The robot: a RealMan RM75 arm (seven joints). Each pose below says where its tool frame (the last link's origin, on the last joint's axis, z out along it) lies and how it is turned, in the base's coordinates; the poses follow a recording.
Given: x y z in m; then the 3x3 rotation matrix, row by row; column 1 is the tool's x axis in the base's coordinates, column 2 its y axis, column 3 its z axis. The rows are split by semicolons.
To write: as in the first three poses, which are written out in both.
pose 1, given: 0.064, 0.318, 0.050; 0.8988, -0.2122, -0.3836; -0.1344, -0.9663, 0.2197; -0.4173, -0.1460, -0.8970
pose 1, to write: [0.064, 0.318, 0.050, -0.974, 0.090, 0.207, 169.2]
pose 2, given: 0.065, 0.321, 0.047; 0.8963, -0.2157, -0.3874; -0.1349, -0.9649, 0.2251; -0.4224, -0.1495, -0.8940
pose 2, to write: [0.065, 0.321, 0.047, -0.973, 0.091, 0.210, 168.9]
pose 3, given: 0.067, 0.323, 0.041; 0.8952, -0.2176, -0.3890; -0.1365, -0.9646, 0.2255; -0.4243, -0.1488, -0.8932
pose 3, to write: [0.067, 0.323, 0.041, -0.973, 0.092, 0.211, 168.9]
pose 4, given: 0.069, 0.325, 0.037; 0.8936, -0.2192, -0.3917; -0.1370, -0.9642, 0.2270; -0.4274, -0.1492, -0.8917
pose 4, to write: [0.069, 0.325, 0.037, -0.973, 0.092, 0.213, 168.9]
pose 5, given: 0.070, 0.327, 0.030; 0.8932, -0.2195, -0.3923; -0.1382, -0.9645, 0.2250; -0.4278, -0.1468, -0.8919
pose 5, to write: [0.070, 0.327, 0.030, -0.973, 0.093, 0.213, 169.0]
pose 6, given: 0.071, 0.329, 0.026; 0.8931, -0.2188, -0.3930; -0.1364, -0.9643, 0.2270; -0.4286, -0.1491, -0.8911
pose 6, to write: [0.071, 0.329, 0.026, -0.973, 0.092, 0.213, 168.9]
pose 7, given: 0.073, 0.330, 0.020; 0.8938, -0.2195, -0.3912; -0.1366, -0.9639, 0.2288; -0.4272, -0.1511, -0.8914
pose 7, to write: [0.073, 0.330, 0.020, -0.973, 0.092, 0.212, 168.7]
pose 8, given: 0.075, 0.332, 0.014; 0.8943, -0.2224, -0.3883; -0.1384, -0.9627, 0.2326; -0.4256, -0.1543, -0.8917
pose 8, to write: [0.075, 0.332, 0.014, -0.973, 0.094, 0.211, 168.5]
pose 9, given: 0.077, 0.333, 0.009; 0.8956, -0.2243, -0.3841; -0.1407, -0.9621, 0.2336; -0.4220, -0.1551, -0.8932
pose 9, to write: [0.077, 0.333, 0.009, -0.973, 0.095, 0.209, 168.5]
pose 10, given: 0.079, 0.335, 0.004; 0.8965, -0.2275, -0.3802; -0.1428, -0.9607, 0.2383; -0.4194, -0.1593, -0.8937
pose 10, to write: [0.079, 0.335, 0.004, -0.973, 0.096, 0.208, 168.2]
